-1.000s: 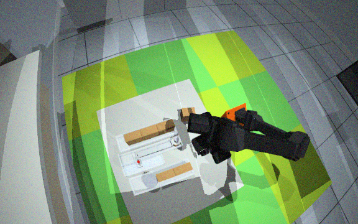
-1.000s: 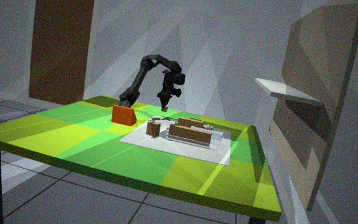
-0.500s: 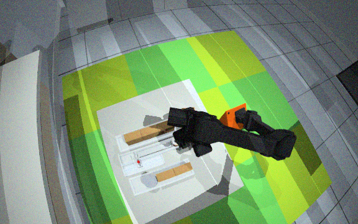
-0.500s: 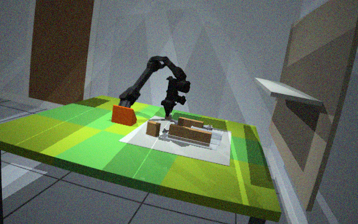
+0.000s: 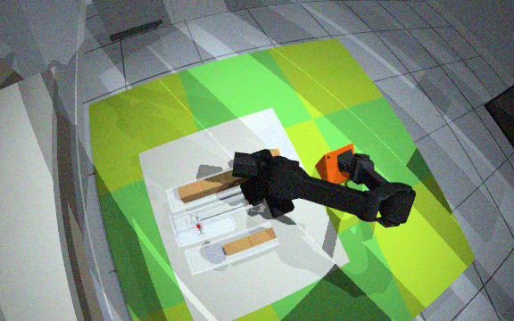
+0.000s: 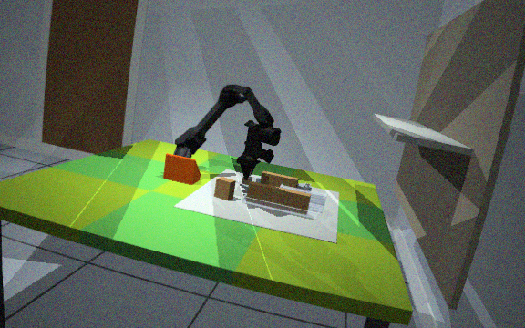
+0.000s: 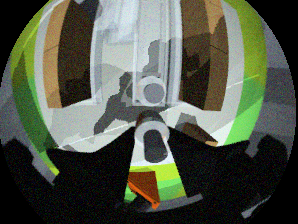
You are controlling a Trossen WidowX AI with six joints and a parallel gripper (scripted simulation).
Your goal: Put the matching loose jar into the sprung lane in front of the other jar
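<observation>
The lane is 190 mm ahead of my gripper tip, 40 mm below it and 10 mm to the left of it. Round my gripper tip: red mark (230 mm ahead, 20 mm to the left, 10 mm above); grey disc (220 mm ahead, 110 mm to the left, 30 mm below).
</observation>
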